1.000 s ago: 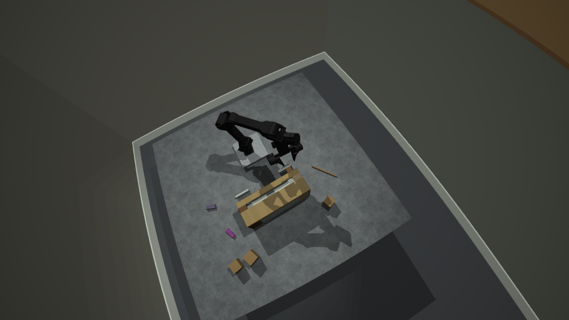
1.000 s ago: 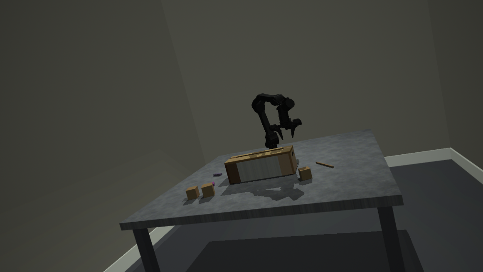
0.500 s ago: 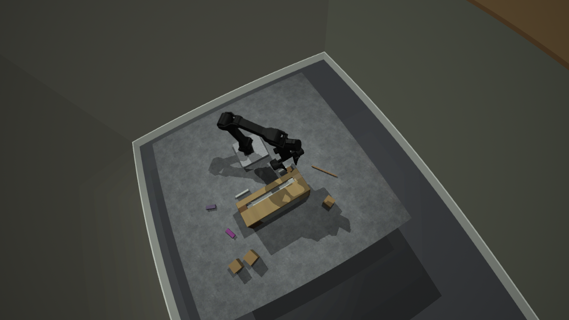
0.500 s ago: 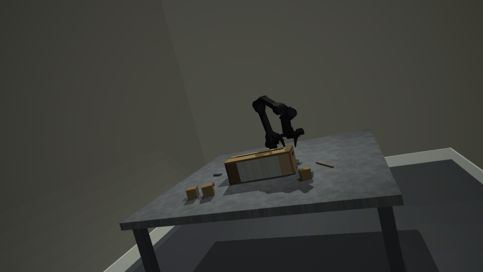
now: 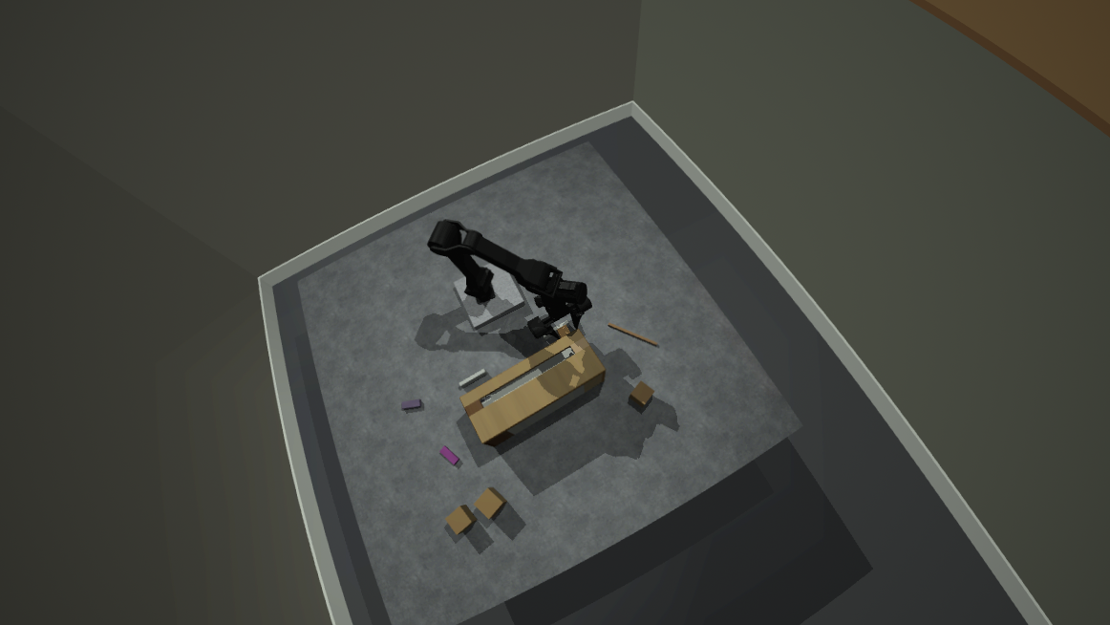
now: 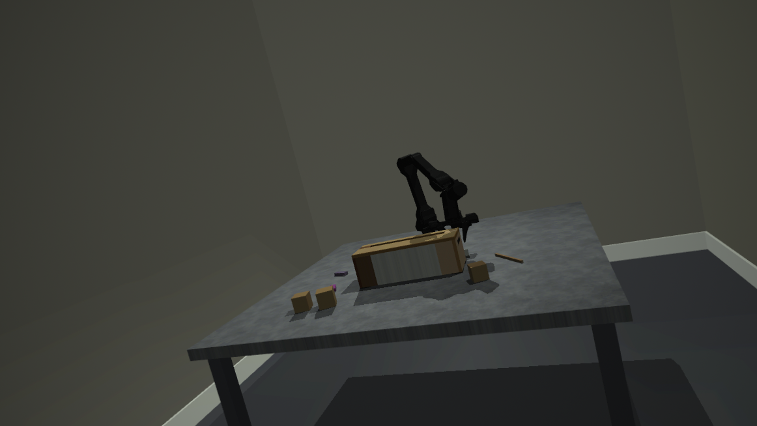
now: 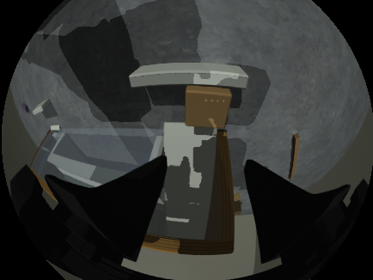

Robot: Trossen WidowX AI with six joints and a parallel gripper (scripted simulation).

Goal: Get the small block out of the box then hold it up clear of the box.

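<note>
Now: gripper tip 50 mm above the orange-brown block, 20 mm past it and 10 mm to the left of it. Round my gripper tip: thin stick: 190 mm to the left, 60 mm below, 50 mm ahead; long wooden box: 150 mm to the right, 90 mm ahead.
</note>
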